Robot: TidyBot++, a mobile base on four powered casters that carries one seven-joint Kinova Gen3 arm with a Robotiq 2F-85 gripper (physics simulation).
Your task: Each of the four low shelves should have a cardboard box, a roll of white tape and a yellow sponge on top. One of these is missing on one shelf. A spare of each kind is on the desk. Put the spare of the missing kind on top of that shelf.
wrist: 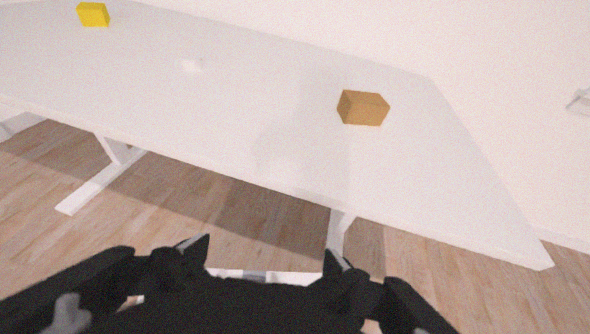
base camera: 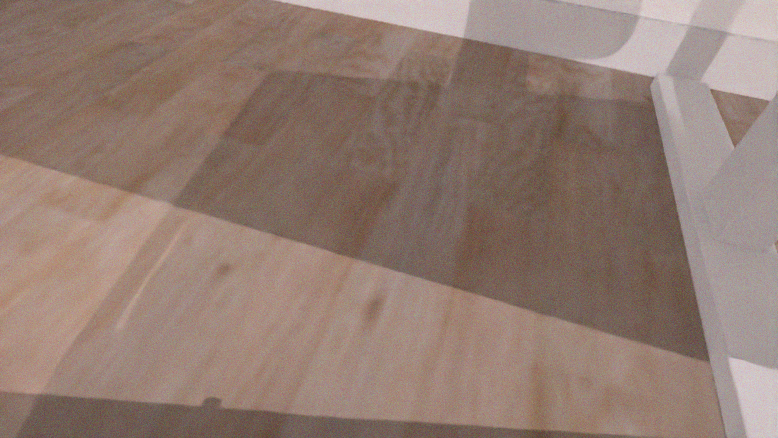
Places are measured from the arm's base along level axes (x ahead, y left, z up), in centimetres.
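Where they show: gripper, fingertip midpoint: (wrist: 266, 254).
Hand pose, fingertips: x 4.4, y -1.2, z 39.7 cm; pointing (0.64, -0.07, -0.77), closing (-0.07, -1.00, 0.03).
Note:
Things, the pixels of their centre, and the offset from my fingertips. "pt": a spot on its surface instead. Level surfaces: height alone.
- white desk, surface height: dz -7.4 cm
- cardboard box, body centre: (wrist: 362, 108) dx +34.5, dy -18.7, dz -4.8 cm
- tape, body centre: (wrist: 191, 61) dx +48.0, dy +22.5, dz -6.2 cm
- yellow sponge, body centre: (wrist: 94, 14) dx +72.4, dy +60.9, dz -5.1 cm
- white desk leg with a foot bar, surface spot: (base camera: 685, 217) pt dx +44.1, dy -34.2, dz -78.1 cm
In the wrist view a white desk (wrist: 225, 115) runs from the upper left to the lower right. A cardboard box (wrist: 363, 108) sits on its right part. A small white roll of tape (wrist: 191, 65) sits left of the box and is hard to make out against the white top. A yellow sponge (wrist: 93, 15) lies near the far left of the desk. My gripper (wrist: 266, 254) is open, with nothing between its fingers, in front of the desk's near edge and apart from all three items. The four low shelves cannot be made out in either view.
A white desk leg with a foot bar (base camera: 685, 217) stands at the right in the base view; another foot bar (wrist: 85, 195) shows at left in the wrist view. A white wall (base camera: 381, 13) (wrist: 500, 60) rises behind the desk. A pale object (wrist: 581, 101) shows at the right edge.

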